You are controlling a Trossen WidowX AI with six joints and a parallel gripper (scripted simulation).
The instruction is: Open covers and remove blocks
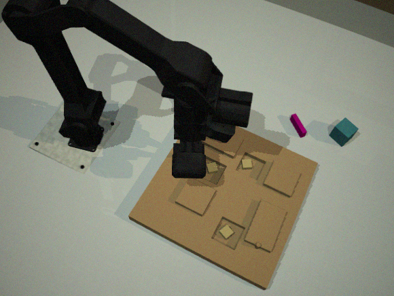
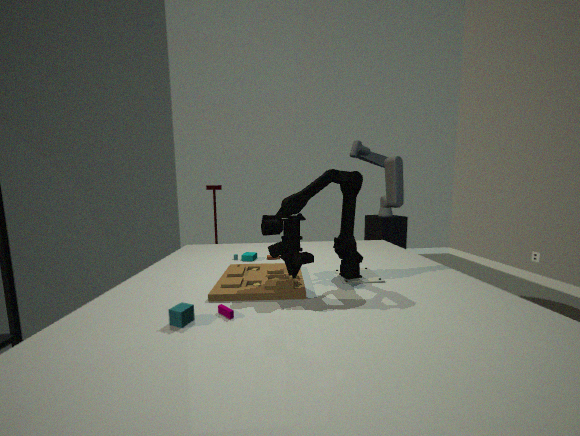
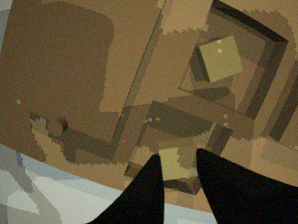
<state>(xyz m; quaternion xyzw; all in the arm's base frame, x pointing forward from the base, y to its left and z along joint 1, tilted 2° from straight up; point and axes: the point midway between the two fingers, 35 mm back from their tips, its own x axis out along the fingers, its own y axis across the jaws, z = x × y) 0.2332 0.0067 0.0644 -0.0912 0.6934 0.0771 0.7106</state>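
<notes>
Now: the tan puzzle board 11 cm ahead of my gripper tip, 4 cm to the right of it and 1 cm below it. From my gripper tip the other things lie so: orange block 34 cm to the right, 2 cm below; then teal cube 33 cm ahead, 15 cm to the left, 1 cm below; then magenta bar 23 cm ahead, 15 cm to the left, 2 cm below.
</notes>
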